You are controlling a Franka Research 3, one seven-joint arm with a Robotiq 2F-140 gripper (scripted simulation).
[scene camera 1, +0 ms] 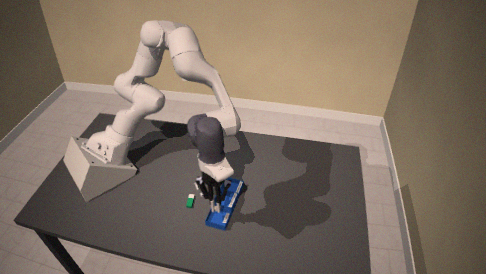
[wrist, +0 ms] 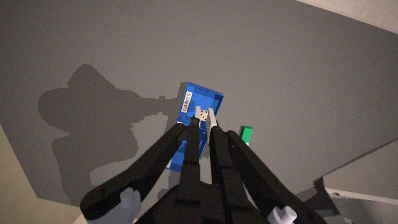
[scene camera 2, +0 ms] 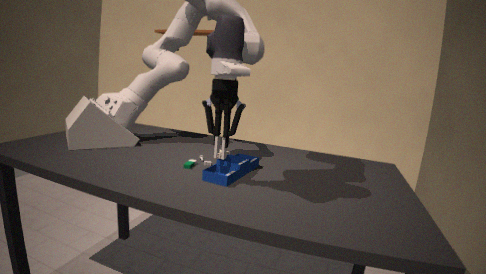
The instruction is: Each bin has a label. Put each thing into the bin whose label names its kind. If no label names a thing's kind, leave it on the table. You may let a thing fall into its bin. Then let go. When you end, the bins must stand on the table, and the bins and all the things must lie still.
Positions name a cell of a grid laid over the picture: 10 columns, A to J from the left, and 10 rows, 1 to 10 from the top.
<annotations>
A blue bin shows in scene camera 1 (E9), in the wrist view (E5) and in scene camera 2 (E7).
</annotations>
